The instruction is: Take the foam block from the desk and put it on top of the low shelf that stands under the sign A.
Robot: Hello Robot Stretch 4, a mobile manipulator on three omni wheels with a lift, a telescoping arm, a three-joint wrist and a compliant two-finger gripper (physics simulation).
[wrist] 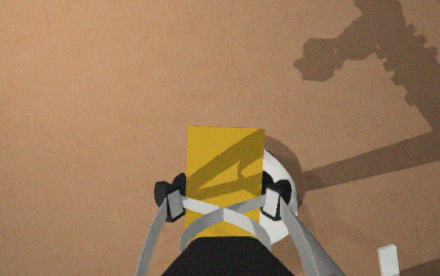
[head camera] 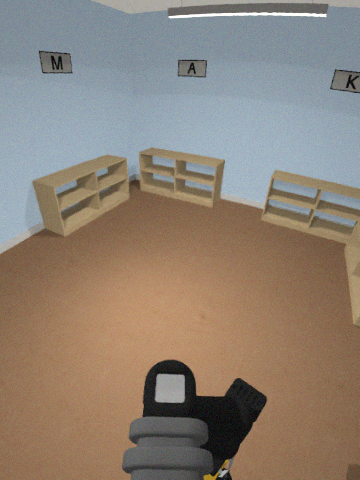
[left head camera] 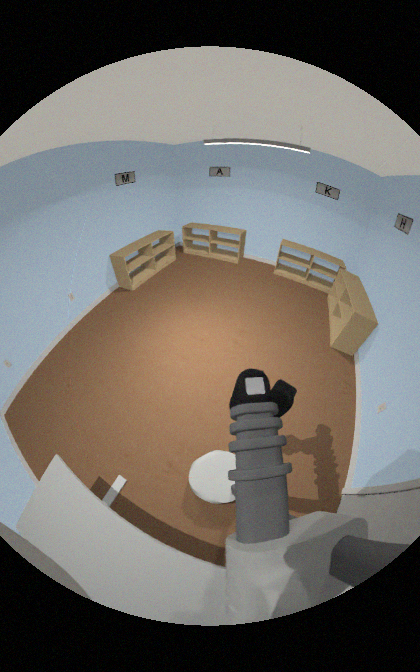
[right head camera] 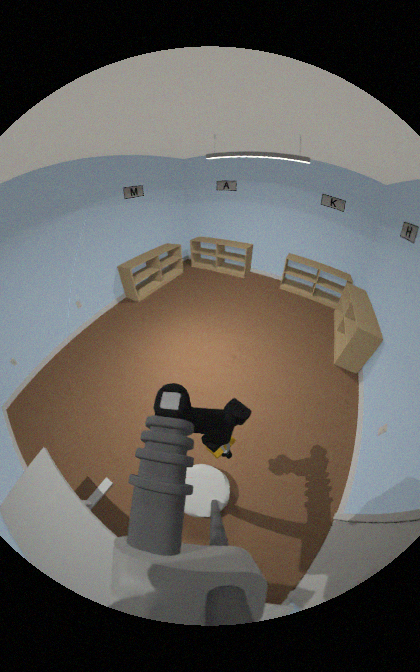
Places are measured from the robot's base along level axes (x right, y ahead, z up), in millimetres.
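Where they show: gripper, fingertip midpoint: (wrist: pixel 222 187).
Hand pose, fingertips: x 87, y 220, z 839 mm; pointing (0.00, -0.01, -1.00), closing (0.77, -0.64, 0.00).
After its pixels a point has its place.
The yellow foam block (wrist: pixel 225 155) {x 111, y 246, z 880 mm} (right head camera: pixel 217 452) is held between the two fingertips of my gripper (wrist: pixel 222 187) {x 87, y 220, z 839 mm}, above the floor. My gripper is shut on it; in the head camera view a bit of yellow shows at the bottom edge. The sign A (head camera: pixel 192 68) {x 148, y 3875, z 1721 mm} (left head camera: pixel 219 171) (right head camera: pixel 226 185) hangs on the far wall. The low shelf under it (head camera: pixel 219 181) {x 612, y 3456, z 300 mm} (left head camera: pixel 242 246) (right head camera: pixel 249 260) stands against that wall near the corner, well away from my gripper, with two bays on two levels. The desk (left head camera: pixel 55 505) (right head camera: pixel 40 490) shows at the lower left.
Other low shelves stand under sign M (head camera: pixel 49 207) {x -1395, y 2452, z 309 mm} on the left, under sign K (head camera: pixel 268 196) {x 1182, y 2968, z 317 mm} on the right, and near sign H (left head camera: pixel 356 325) (right head camera: pixel 360 345). My round white base (left head camera: pixel 210 475) (right head camera: pixel 207 490) is below the arm. A white desk leg (wrist: pixel 388 260) shows near the desk.
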